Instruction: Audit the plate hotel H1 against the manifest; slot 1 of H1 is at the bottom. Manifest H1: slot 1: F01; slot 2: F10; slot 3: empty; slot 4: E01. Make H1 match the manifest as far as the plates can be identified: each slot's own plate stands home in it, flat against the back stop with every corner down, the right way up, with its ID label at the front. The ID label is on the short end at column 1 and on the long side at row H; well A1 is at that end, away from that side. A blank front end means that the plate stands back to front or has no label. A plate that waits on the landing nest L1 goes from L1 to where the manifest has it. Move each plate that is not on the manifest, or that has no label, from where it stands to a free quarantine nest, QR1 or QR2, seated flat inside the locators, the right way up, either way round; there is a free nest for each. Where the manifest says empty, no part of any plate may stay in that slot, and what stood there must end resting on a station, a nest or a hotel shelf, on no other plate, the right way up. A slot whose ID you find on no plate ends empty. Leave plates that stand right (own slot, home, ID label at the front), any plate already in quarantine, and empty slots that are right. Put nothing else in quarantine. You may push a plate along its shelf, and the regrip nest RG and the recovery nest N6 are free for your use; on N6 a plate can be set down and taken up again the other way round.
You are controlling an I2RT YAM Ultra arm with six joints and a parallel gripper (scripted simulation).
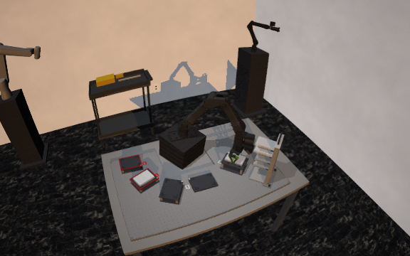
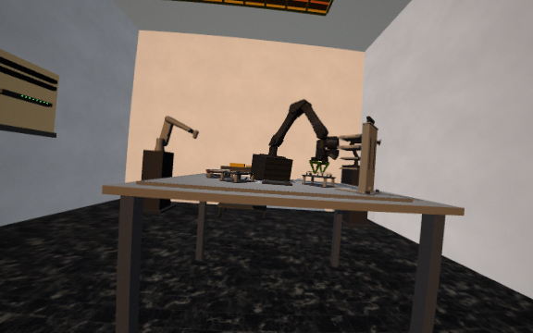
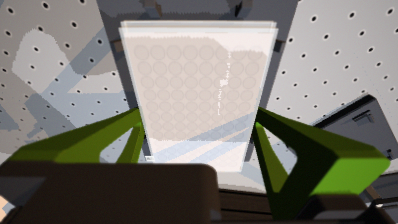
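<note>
Right now my hand is 2 cm above the dark regrip nest. The rest, counted from my hand: white plate: right at my hand; A1 mark: 9 cm behind, 2 cm below; RG tag: 8 cm below, 8 cm behind, 7 cm to the right.
</note>
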